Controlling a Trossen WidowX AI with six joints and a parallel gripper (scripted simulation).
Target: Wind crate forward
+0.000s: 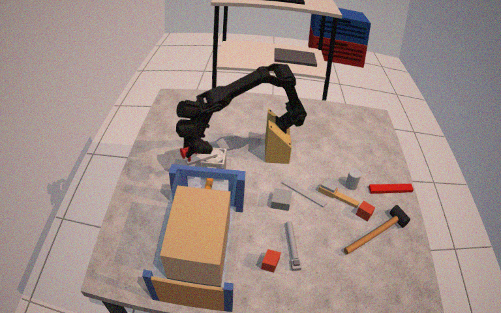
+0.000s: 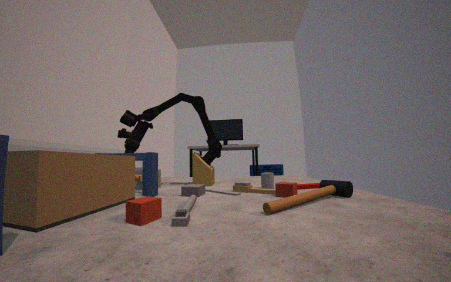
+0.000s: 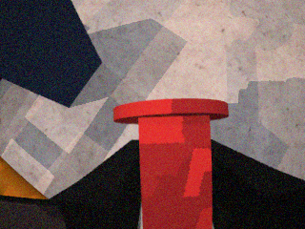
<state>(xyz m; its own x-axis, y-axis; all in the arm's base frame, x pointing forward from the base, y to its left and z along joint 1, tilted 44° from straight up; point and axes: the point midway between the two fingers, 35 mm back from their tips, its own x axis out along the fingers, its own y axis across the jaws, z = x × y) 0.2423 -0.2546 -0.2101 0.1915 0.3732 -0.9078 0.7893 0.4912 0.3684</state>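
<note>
My gripper tip is now 40 mm to the right of the grey crank arm, 30 mm past it and 30 mm above it. Round my gripper tip: grey winch (100 mm below, 90 mm to the left, 80 mm behind); then red knob (10 mm to the left, 10 mm behind); then blue frame (100 mm to the left, 90 mm ahead, 30 mm below).
</note>
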